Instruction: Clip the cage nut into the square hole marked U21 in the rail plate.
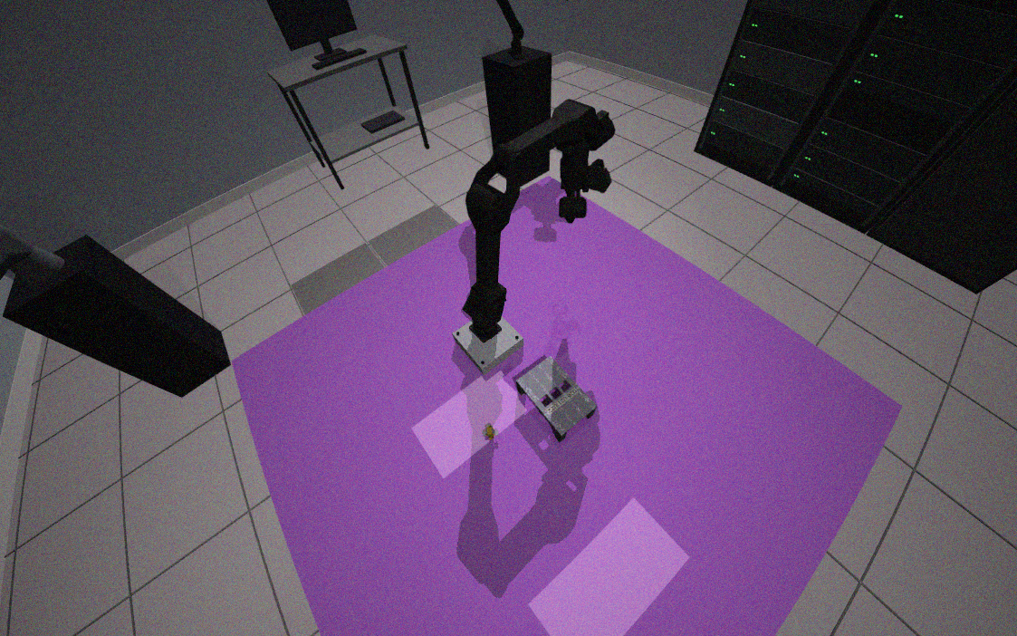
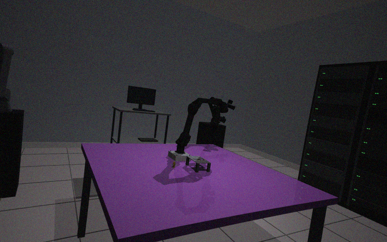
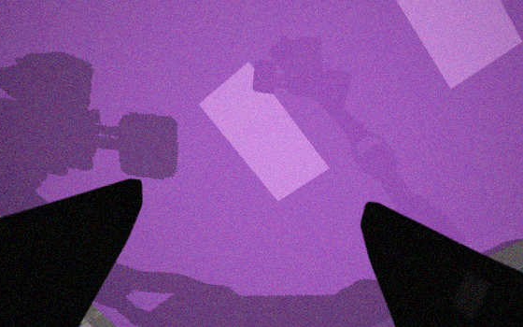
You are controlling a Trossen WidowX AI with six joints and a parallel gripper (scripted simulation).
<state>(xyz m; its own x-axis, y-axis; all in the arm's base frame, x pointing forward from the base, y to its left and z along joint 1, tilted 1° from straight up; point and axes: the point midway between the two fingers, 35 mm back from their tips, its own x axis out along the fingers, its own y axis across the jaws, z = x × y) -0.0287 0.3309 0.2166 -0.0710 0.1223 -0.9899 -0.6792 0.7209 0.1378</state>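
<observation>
Right now my gripper tip is 500 mm to the left of the cage nut, 240 mm short of it and 200 mm above it. Also, from my gripper tip: label: 340 mm to the right, 310 mm ahead, 160 mm below.
</observation>
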